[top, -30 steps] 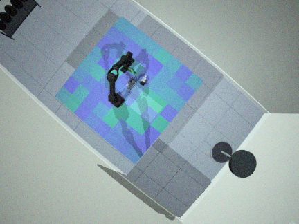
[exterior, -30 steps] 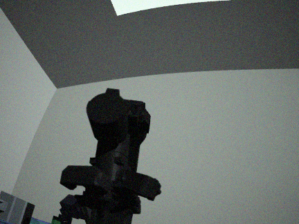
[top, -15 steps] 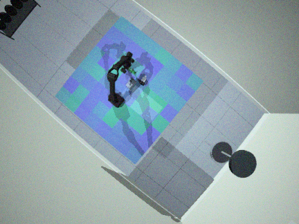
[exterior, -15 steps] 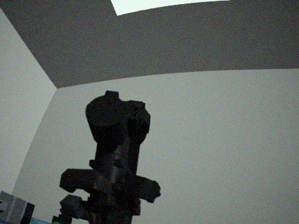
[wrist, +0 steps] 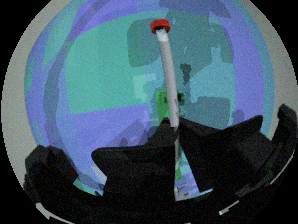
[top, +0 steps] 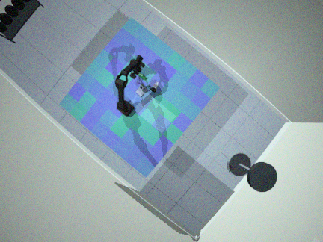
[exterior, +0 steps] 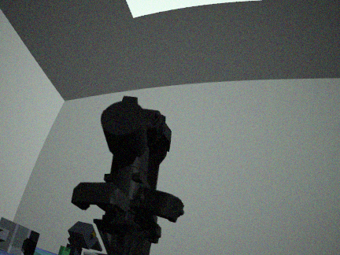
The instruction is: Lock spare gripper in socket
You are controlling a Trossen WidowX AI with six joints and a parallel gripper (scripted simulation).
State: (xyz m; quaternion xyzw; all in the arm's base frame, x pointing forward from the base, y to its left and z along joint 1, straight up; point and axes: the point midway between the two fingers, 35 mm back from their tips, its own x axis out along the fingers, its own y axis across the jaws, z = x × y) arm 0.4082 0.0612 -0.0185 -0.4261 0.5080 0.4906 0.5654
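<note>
My gripper tip is now 4 cm to the left of the green upright piece and 1 cm above it. Round my gripper tip: spare gripper: 24 cm to the right, 5 cm behind; then mount: 13 cm behind, 12 cm to the right, 2 cm above.
</note>
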